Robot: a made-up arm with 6 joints.
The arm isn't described. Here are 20 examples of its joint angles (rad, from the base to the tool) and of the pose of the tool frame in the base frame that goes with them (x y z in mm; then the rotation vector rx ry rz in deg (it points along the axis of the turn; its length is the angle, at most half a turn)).
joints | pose
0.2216 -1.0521 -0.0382 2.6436 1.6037 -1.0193 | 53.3 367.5 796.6 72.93 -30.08 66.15
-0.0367 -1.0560 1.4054 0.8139 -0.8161 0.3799 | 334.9 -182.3 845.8 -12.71 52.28 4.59
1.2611 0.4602 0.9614 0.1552 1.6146 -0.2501 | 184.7 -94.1 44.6 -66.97 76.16 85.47
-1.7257 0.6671 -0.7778 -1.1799 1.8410 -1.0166 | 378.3 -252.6 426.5 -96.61 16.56 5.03
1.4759 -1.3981 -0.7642 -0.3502 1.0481 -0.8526 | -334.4 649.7 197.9 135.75 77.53 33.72
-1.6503 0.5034 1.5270 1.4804 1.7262 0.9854 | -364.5 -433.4 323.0 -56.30 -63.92 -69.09
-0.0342 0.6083 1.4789 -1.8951 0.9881 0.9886 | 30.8 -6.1 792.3 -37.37 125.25 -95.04
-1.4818 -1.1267 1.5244 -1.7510 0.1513 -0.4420 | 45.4 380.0 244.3 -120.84 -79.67 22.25
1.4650 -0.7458 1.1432 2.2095 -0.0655 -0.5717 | -497.8 101.4 575.0 8.48 -14.42 -87.66
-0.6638 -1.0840 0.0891 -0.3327 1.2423 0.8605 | -288.4 388.7 654.2 135.18 99.84 39.88
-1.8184 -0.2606 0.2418 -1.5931 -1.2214 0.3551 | 71.7 440.5 542.8 31.47 -3.72 -170.63
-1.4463 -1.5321 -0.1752 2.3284 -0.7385 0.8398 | 457.2 77.8 -43.9 52.36 -88.36 -7.75
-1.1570 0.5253 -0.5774 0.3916 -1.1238 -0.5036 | -200.6 -364.4 628.5 -7.17 -86.95 92.07
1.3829 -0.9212 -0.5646 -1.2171 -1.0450 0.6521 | -191.5 566.3 -132.6 136.62 -57.58 -28.05
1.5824 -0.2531 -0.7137 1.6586 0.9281 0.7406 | -405.4 -419.2 76.6 12.97 160.20 58.37
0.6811 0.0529 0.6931 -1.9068 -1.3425 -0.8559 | -75.0 242.1 319.9 -82.53 -40.17 1.28
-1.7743 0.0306 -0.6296 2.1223 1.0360 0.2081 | 133.5 -431.7 260.1 6.92 -0.10 -33.16
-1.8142 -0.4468 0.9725 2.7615 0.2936 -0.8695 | 377.5 59.4 85.7 -146.73 89.64 0.73
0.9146 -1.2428 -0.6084 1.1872 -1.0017 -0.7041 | -480.8 139.1 601.9 59.89 30.09 -129.04
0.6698 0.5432 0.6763 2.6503 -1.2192 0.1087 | 110.8 -282.2 746.5 -19.87 -1.35 16.56
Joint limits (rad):
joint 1: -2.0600..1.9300
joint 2: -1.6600..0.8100
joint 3: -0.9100..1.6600
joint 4: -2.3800..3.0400
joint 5: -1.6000..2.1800
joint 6: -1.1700..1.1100
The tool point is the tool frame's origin. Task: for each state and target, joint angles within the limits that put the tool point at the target. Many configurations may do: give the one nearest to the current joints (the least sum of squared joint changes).
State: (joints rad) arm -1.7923 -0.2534 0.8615 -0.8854 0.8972 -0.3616
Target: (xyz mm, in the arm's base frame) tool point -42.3 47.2 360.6
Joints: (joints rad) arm -1.7339 -0.2868 1.2983 -0.5405 0.7805 -0.4157
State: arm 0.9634 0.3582 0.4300 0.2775 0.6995 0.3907
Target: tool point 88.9 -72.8 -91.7
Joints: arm 1.0622 0.4262 0.4728 0.3952 0.6640 0.4077
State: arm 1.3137 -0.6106 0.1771 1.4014 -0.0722 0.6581
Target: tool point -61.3 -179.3 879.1
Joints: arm 0.7279 -0.8140 0.3011 2.0494 -0.2693 0.6165
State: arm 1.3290 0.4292 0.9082 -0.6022 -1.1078 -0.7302
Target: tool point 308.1 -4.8 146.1
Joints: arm 1.3383 0.6314 0.7822 -0.2591 -1.3445 -0.6411
